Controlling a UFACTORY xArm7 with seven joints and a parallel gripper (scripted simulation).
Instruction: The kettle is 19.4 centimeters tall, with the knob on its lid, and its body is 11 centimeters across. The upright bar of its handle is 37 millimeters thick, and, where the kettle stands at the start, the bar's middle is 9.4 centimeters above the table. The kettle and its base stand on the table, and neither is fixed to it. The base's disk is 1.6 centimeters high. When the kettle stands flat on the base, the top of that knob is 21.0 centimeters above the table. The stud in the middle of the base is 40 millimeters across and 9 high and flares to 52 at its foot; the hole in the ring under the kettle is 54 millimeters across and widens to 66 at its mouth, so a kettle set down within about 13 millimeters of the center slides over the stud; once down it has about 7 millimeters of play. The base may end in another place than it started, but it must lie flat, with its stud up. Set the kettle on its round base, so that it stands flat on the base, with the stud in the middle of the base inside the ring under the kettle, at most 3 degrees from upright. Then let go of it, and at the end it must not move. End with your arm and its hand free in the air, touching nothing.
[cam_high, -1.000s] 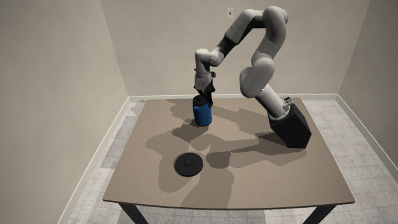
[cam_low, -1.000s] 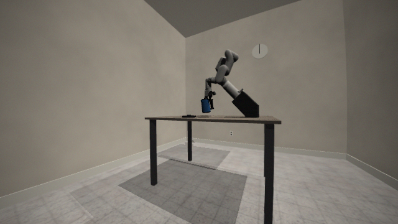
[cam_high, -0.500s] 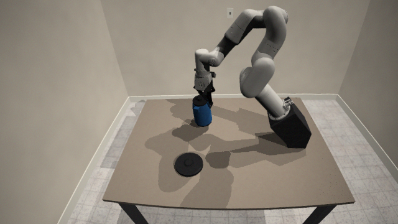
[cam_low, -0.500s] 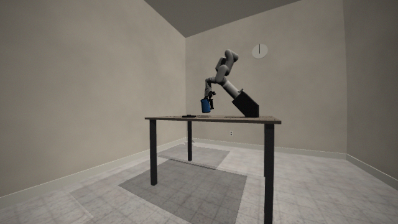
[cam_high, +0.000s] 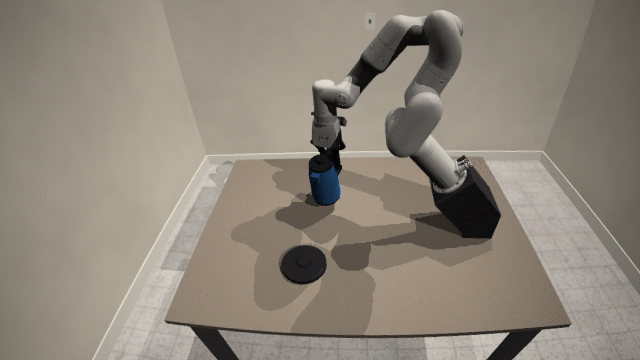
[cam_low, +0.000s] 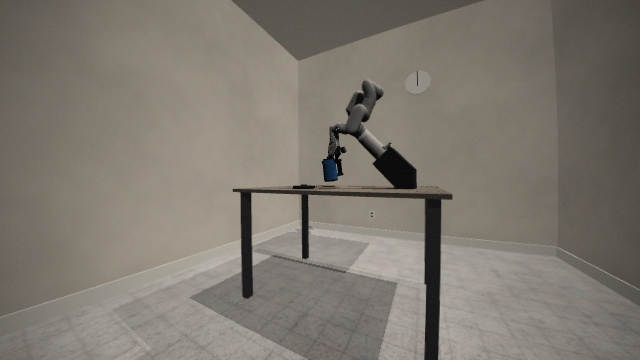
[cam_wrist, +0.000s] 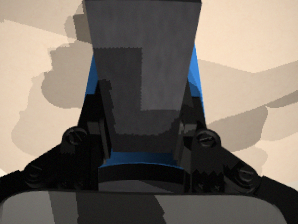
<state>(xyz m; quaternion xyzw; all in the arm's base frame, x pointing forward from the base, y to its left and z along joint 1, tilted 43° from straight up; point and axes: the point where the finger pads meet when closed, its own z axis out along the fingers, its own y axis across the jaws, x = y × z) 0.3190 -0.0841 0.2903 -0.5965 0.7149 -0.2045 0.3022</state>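
Now: the blue kettle 60 mm below my hand and 20 mm to the left of it. Round my hand: black round base: 350 mm to the left, 190 mm below.
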